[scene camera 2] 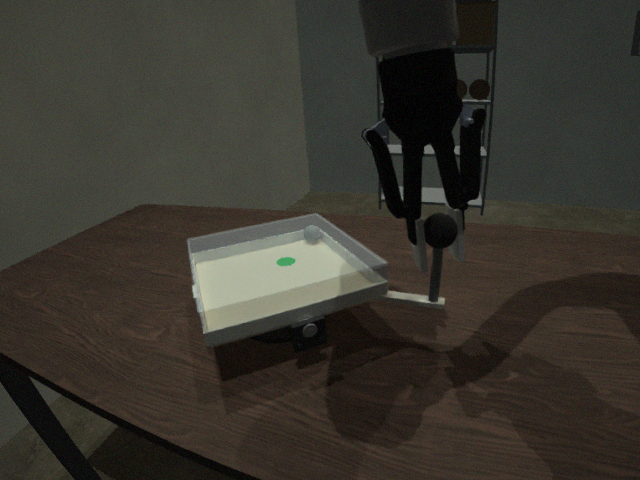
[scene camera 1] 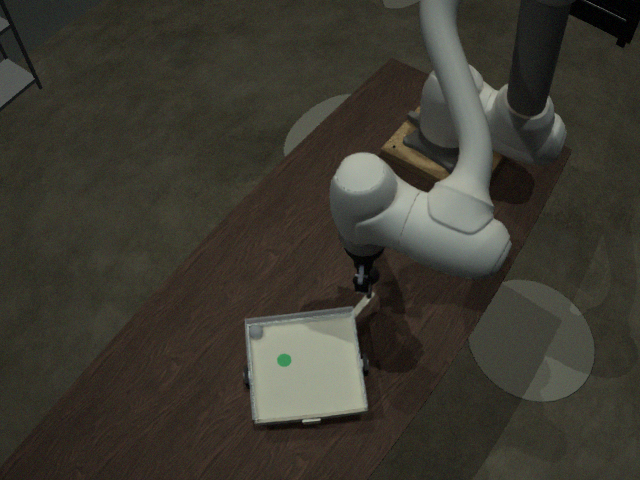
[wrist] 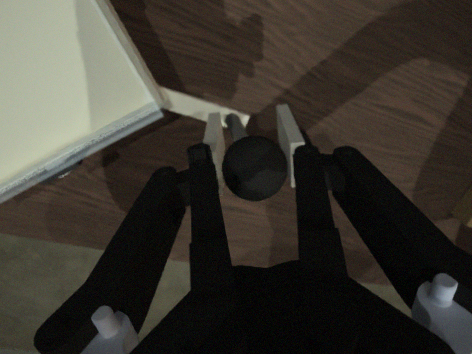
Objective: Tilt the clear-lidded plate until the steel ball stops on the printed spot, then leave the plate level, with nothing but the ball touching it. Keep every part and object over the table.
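Note:
The clear-lidded plate is a square cream tray on a dark pivot mount, tilted. The steel ball rests in the corner at the upper left of the plate in scene camera 1. The printed green spot lies apart from the ball. A pale arm sticks out from one plate corner and bears a dark post with a round black knob. My gripper is shut on the black knob.
The plate stands on a long brown wooden table. My arm's base sits on a wooden board at the table's far end. A shelf rack stands beyond the table.

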